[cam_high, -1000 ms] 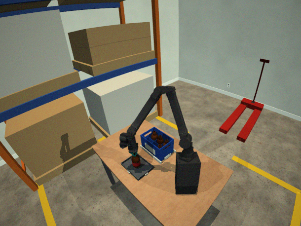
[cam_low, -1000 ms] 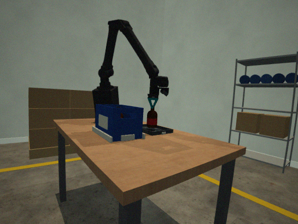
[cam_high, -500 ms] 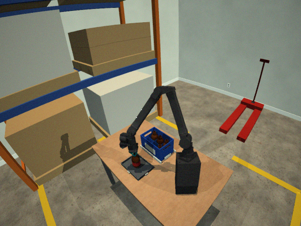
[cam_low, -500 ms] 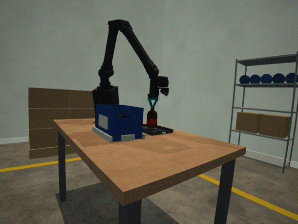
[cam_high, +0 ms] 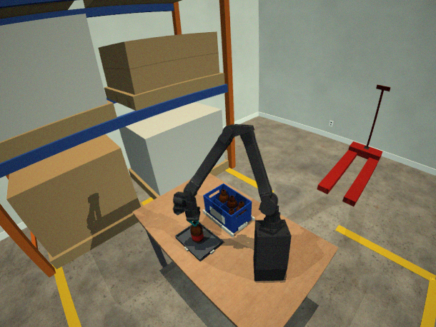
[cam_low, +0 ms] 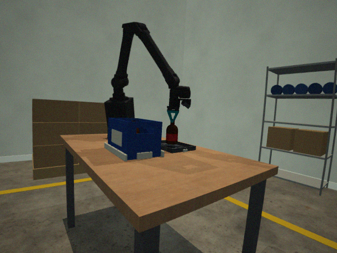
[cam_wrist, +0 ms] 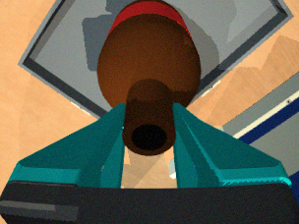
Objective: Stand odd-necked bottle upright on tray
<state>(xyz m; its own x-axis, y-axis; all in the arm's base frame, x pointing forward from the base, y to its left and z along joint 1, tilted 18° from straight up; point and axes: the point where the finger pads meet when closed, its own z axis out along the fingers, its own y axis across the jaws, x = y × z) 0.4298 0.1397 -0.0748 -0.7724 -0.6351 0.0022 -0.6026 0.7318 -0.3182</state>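
My gripper is now 60 mm above the bottle. From my hand the other things lie so: crate 280 mm to the right, 80 mm below, 10 mm behind; dark tray 160 mm below.
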